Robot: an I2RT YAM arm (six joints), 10 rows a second.
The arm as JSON. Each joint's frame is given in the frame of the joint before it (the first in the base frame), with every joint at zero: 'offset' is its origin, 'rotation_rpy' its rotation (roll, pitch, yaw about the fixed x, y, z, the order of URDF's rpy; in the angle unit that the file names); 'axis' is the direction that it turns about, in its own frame. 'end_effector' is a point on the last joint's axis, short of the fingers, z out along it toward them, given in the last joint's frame.
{
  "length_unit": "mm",
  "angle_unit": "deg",
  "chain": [
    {
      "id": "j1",
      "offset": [
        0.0,
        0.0,
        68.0
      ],
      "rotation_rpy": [
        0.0,
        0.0,
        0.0
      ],
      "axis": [
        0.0,
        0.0,
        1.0
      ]
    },
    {
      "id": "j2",
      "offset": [
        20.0,
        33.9,
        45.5
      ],
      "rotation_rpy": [
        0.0,
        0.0,
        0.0
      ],
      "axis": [
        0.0,
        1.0,
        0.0
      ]
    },
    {
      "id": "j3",
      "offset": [
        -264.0,
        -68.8,
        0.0
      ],
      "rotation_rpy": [
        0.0,
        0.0,
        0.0
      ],
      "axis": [
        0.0,
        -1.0,
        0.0
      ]
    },
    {
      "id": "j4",
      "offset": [
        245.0,
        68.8,
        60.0
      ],
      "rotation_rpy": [
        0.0,
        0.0,
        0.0
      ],
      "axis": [
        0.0,
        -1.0,
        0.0
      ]
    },
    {
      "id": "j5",
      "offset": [
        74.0,
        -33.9,
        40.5
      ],
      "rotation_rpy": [
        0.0,
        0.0,
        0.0
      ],
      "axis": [
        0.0,
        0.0,
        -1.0
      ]
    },
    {
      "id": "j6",
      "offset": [
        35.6,
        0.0,
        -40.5
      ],
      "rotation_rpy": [
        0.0,
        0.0,
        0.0
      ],
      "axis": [
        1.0,
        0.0,
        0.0
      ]
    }
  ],
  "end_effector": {
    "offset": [
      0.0,
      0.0,
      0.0
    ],
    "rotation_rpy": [
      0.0,
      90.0,
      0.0
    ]
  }
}
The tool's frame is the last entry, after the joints.
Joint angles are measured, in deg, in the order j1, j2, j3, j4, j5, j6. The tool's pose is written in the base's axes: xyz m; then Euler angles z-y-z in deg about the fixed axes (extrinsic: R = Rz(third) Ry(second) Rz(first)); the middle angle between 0 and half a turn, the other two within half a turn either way. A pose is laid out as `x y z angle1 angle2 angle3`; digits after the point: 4 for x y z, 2 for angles.
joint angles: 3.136 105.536 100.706 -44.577 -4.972 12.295
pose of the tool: 0.4103 0.0256 0.3239 18.07 139.16 10.75
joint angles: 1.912 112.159 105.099 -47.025 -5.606 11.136
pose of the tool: 0.4339 0.0180 0.2988 18.82 143.71 11.41
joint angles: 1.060 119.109 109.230 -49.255 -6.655 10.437
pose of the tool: 0.4560 0.0126 0.2674 21.41 148.49 13.87
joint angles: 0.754 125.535 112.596 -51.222 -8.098 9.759
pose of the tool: 0.4732 0.0112 0.2336 25.98 153.01 18.83
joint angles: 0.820 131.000 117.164 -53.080 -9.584 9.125
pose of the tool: 0.4881 0.0129 0.2120 30.46 155.11 24.12
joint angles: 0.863 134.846 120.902 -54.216 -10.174 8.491
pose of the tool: 0.4988 0.0138 0.1987 32.28 156.01 26.62
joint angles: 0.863 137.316 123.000 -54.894 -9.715 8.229
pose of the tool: 0.5049 0.0136 0.1880 32.19 157.14 26.61
